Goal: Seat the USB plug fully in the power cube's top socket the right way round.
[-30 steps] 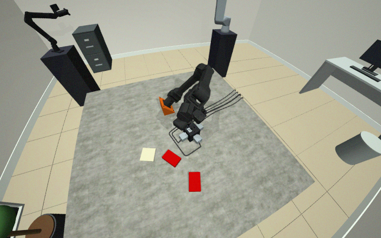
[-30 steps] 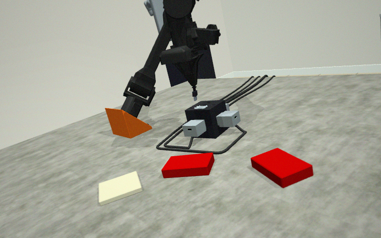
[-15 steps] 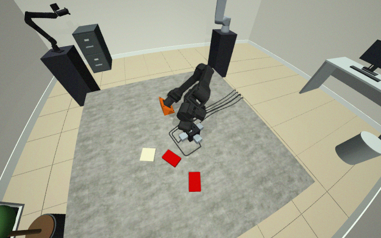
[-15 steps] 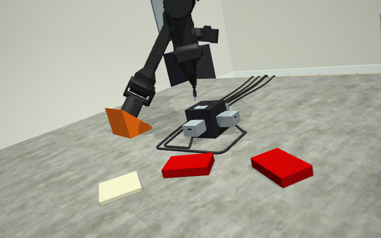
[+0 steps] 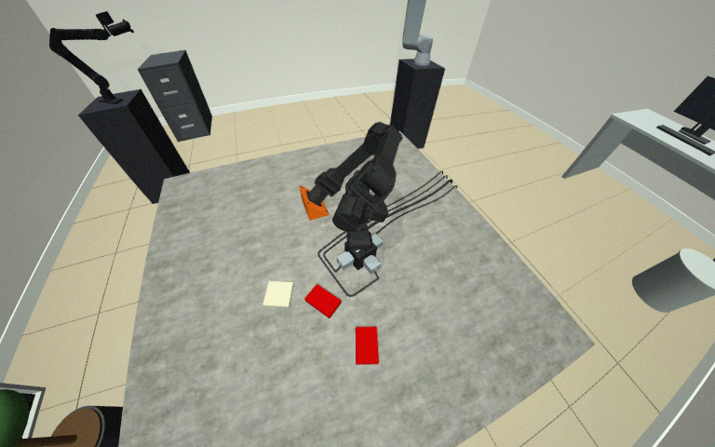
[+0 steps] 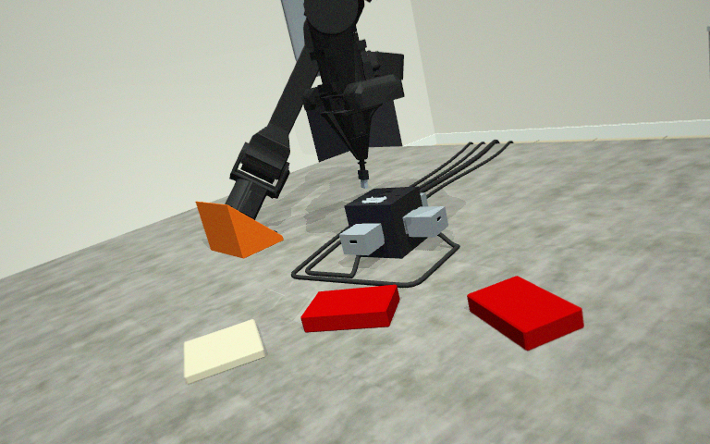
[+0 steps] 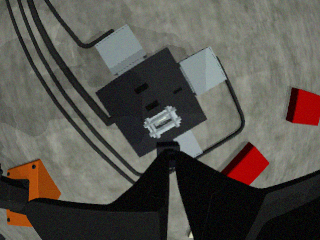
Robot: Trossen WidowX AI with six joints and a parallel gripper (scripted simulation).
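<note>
Now: the black USB plug 20 mm below my gripper tip. Round my gripper tip: USB socket 70 mm below; then cream block 270 mm to the right, 130 mm below, 50 mm ahead.
</note>
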